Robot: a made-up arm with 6 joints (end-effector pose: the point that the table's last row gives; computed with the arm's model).
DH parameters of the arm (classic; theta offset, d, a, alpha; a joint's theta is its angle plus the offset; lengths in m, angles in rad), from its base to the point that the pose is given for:
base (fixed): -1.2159 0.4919 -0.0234 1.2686
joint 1: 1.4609 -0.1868 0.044 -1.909
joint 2: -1.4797 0 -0.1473 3.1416
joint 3: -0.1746 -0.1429 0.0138 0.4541
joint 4: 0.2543 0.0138 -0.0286 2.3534
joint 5: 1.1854 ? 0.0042 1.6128
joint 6: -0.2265 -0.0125 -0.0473 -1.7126
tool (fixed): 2.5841 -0.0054 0 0
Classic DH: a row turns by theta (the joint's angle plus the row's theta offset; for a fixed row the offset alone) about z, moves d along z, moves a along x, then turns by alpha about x.
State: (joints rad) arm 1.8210 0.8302 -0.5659 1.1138 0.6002 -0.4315
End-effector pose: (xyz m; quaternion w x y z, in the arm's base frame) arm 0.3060 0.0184 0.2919 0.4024 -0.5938 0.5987 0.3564
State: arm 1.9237 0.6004 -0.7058 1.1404 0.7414 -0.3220
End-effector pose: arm 0.3234 0.0395 0.3028 0.2937 -0.6484 0.6249 0.3206
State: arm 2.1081 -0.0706 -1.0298 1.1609 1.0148 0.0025
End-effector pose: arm 0.3266 0.1203 0.3011 0.0219 0.7711 -0.5982 -0.2170
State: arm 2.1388 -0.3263 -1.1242 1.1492 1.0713 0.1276
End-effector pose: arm 0.3116 0.1502 0.2914 0.1327 0.8053 -0.5489 -0.1803
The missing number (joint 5, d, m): -0.03
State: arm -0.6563 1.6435 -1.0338 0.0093 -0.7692 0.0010
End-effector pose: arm 0.0620 0.2458 0.4558 0.1150 0.1997 0.6879 0.6882
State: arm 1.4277 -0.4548 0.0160 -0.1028 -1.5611 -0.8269
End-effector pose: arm 0.2723 0.2844 0.3405 0.1680 -0.5641 -0.6800 0.4372
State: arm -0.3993 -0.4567 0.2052 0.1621 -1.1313 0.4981
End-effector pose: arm 0.3965 0.1241 0.5105 0.8412 -0.3568 -0.1132 -0.3902
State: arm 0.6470 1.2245 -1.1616 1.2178 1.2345 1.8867
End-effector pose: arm 0.1643 0.0671 0.2290 0.2195 0.4272 -0.3152 -0.8185
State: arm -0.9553 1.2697 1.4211 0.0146 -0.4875 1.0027
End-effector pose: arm 0.2072 0.2302 0.3903 0.7972 -0.3329 0.4944 0.0959
